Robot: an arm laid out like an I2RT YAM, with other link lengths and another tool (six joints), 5 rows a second.
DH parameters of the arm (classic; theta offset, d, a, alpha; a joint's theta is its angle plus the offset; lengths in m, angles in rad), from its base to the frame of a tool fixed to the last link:
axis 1: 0 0.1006 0.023 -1.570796
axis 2: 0 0 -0.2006 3.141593
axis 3: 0.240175 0 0.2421 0
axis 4: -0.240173 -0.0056 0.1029 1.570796
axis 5: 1.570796 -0.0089 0 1.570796
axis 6: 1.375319 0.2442 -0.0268 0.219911
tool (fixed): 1.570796 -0.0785 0 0
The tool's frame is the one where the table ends.
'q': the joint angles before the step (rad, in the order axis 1, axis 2, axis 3, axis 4, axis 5, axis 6). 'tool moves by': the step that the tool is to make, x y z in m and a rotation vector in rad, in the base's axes. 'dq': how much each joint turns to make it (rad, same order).
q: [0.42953, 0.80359, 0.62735, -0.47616, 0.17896, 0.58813]
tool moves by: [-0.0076, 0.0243, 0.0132, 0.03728, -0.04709, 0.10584]
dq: [0.03780, -0.03721, -0.02008, 0.04577, -0.06301, -0.02919]
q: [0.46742, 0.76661, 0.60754, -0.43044, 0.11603, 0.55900]
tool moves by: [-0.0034, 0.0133, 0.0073, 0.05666, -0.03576, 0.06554]
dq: [0.00411, -0.02909, -0.03996, 0.06871, -0.07028, -0.00358]
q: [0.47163, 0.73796, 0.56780, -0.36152, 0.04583, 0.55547]
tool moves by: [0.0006, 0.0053, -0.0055, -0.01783, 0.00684, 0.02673]
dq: [0.00437, 0.02968, 0.00350, 0.01284, -0.01266, -0.02242]
